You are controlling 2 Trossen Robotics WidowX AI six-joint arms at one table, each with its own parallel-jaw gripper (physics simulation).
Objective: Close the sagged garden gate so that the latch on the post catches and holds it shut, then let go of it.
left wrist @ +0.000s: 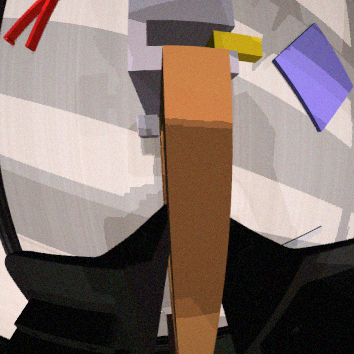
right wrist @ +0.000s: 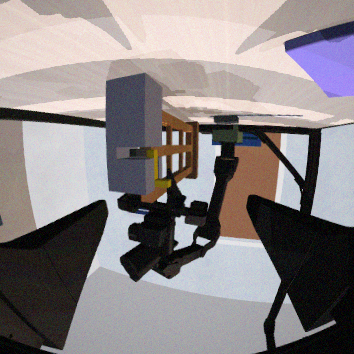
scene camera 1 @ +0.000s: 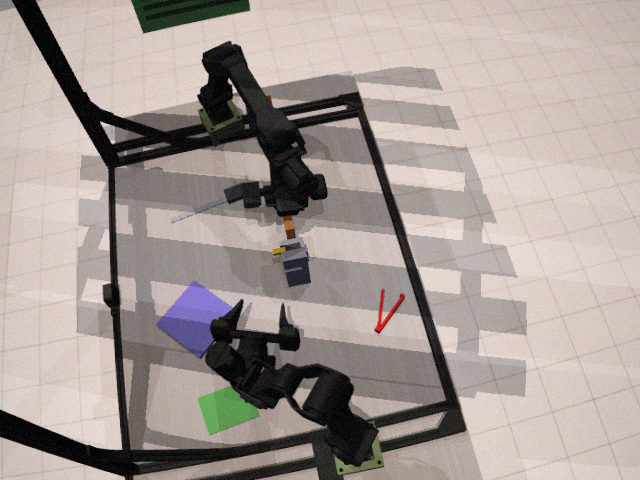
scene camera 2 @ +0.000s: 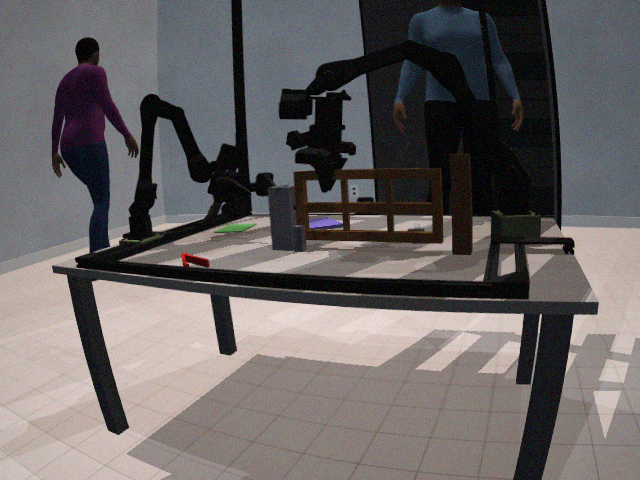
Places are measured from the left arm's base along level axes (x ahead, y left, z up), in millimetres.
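Pixels of known places: left gripper, between the fingertips: point(right wrist: 162, 167) point(scene camera 2: 326, 191); right gripper, between the fingertips: point(right wrist: 178, 204) point(scene camera 1: 262, 301) point(scene camera 2: 264, 192); left arm's base, origin of its link: point(right wrist: 227, 141) point(scene camera 1: 219, 114) point(scene camera 2: 515, 212); right arm's base, origin of its link: point(scene camera 1: 356, 447) point(scene camera 2: 141, 237).
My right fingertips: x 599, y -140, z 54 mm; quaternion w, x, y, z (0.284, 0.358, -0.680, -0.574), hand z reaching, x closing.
Ahead of a thing's pixels: the offset from my right fingertips to its middle. "*": to the spot under its first point.
The brown wooden gate @(dx -231, dy +154, dz -33 mm) point(scene camera 1: 289, 227) point(scene camera 2: 368, 207) point(left wrist: 199, 170) stands between a brown hinge post @(* dx -446, dy +247, dz -17 mm) point(scene camera 2: 461, 204) and the grey latch post point(scene camera 1: 297, 273) point(scene camera 2: 280, 217) point(left wrist: 145, 57) point(right wrist: 126, 115). Its free end is at the latch post, in line with the post's dark slot in the left wrist view. A yellow latch piece @(* dx -84, dy +85, dz +18 mm) point(scene camera 1: 279, 251) point(left wrist: 237, 45) point(right wrist: 162, 183) sticks out at one side of that end; whether it has caught cannot be told. My left gripper point(scene camera 2: 326, 187) point(left wrist: 185, 210) is shut on the gate's top rail near the free end. My right gripper point(scene camera 1: 262, 303) is open and empty, apart from the latch post.
A purple square @(* dx -98, dy -158, dz -108 mm) point(scene camera 1: 193, 315) point(scene camera 2: 324, 223) point(left wrist: 317, 80) point(right wrist: 327, 62) lies beside the right gripper, with a green square @(* dx +146, dy -187, dz -115 mm) point(scene camera 1: 224, 410) point(scene camera 2: 235, 227) under the right arm. A red V-shaped piece @(* dx +131, dy +248, dz -102 mm) point(scene camera 1: 388, 314) point(scene camera 2: 195, 259) point(left wrist: 35, 25) lies near the table's frame. A thin grey rod @(dx -384, dy +8, dz -108 mm) point(scene camera 1: 199, 210) lies near the left arm.
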